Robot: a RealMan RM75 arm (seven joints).
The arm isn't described. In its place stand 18 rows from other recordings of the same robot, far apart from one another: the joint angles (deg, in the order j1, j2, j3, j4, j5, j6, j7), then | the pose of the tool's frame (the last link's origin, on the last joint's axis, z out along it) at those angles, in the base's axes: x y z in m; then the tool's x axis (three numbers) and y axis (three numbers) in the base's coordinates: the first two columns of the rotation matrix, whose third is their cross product.
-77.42 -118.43 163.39 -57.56 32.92 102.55 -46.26 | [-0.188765, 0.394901, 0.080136, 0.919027, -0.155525, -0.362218, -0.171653, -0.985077, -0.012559]
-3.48 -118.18 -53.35 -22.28 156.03 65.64 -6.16 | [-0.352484, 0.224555, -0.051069, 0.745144, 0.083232, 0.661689, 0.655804, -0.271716, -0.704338]
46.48 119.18 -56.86 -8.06 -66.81 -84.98 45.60 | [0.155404, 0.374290, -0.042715, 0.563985, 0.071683, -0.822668, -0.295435, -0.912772, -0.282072]
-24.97 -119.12 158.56 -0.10 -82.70 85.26 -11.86 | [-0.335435, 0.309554, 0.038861, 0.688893, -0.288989, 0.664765, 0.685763, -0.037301, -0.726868]
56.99 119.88 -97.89 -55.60 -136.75 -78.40 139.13 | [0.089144, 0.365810, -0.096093, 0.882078, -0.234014, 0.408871, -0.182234, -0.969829, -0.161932]
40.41 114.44 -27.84 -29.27 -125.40 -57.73 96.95 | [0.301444, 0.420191, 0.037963, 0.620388, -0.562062, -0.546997, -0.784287, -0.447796, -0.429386]
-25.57 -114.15 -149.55 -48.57 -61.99 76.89 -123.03 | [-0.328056, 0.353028, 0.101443, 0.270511, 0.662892, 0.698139, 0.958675, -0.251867, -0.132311]
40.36 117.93 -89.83 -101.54 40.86 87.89 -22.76 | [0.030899, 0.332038, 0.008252, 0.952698, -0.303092, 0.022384, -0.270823, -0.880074, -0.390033]
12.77 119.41 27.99 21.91 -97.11 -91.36 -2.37 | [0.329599, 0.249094, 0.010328, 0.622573, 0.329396, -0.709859, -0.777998, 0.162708, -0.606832]
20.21 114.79 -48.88 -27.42 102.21 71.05 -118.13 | [0.331062, 0.330602, 0.037980, 0.669661, -0.200057, -0.715214, -0.671421, -0.574677, -0.467910]
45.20 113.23 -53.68 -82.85 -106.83 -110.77 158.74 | [0.058371, 0.341883, 0.104241, 0.727412, -0.646052, -0.231274, -0.629022, -0.762478, 0.151517]
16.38 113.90 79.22 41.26 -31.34 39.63 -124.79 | [0.280410, 0.350180, -0.029167, 0.675576, -0.265530, -0.687816, -0.698053, -0.530634, -0.480781]
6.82 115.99 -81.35 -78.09 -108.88 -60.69 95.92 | [0.248576, 0.312643, 0.015918, 0.957246, -0.211398, -0.197463, -0.284013, -0.816437, -0.502760]
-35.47 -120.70 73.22 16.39 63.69 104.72 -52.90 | [-0.165856, 0.289572, -0.042172, 0.440787, 0.048118, 0.896321, 0.083856, -0.996403, 0.012252]
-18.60 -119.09 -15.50 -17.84 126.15 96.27 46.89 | [-0.248427, 0.240566, -0.052107, 0.748195, -0.663207, 0.019004, -0.063187, -0.099738, -0.993005]
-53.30 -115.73 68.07 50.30 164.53 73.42 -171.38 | [-0.189378, 0.445064, 0.020952, 0.441178, 0.892281, 0.095896, 0.682837, -0.264427, -0.681037]
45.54 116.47 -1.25 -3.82 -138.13 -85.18 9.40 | [0.207695, 0.345492, -0.059599, 0.749890, 0.512151, -0.418768, 0.247678, -0.804304, -0.540139]
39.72 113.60 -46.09 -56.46 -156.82 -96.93 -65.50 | [0.273530, 0.360358, 0.070299, -0.719751, 0.656949, -0.224446, 0.581953, 0.747225, 0.320913]
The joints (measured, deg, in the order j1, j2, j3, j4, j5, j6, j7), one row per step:
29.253, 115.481, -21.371, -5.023, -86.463, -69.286, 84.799
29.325, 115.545, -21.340, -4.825, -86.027, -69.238, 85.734
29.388, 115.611, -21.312, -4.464, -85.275, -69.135, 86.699
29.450, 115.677, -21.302, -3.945, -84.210, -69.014, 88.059
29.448, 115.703, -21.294, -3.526, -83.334, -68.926, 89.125
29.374, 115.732, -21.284, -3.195, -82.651, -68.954, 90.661
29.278, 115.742, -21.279, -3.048, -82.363, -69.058, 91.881
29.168, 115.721, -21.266, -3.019, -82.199, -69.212, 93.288
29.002, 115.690, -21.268, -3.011, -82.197, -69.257, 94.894
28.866, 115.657, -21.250, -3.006, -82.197, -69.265, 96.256
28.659, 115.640, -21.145, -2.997, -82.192, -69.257, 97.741
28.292, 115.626, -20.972, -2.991, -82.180, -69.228, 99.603
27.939, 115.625, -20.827, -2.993, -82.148, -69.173, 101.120
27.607, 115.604, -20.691, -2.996, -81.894, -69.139, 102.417
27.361, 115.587, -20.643, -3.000, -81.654, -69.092, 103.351
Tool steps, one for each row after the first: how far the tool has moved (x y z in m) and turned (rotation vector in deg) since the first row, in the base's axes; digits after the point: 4 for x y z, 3 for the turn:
-0.0004, 0.0004, -0.0004, -0.029, 1.235, -0.560
-0.0007, 0.0006, -0.0008, 0.078, 2.749, -1.350
-0.0007, 0.0009, -0.0012, 0.222, 4.872, -2.456
-0.0004, 0.0008, -0.0013, 0.377, 6.548, -3.380
0.0001, 0.0002, -0.0014, 0.331, 8.540, -4.339
0.0005, -0.0004, -0.0014, 0.179, 9.936, -4.929
0.0009, -0.0010, -0.0009, -0.020, 11.351, -5.467
0.0019, -0.0019, -0.0006, -0.401, 12.791, -6.165
0.0028, -0.0026, -0.0003, -0.705, 14.004, -6.784
0.0042, -0.0037, 0.0000, -0.966, 15.384, -7.563
0.0066, -0.0057, 0.0005, -1.233, 17.138, -8.672
0.0090, -0.0077, 0.0008, -1.414, 18.577, -9.658
0.0113, -0.0093, 0.0018, -1.347, 19.923, -10.571
0.0131, -0.0104, 0.0025, -1.285, 20.888, -11.249

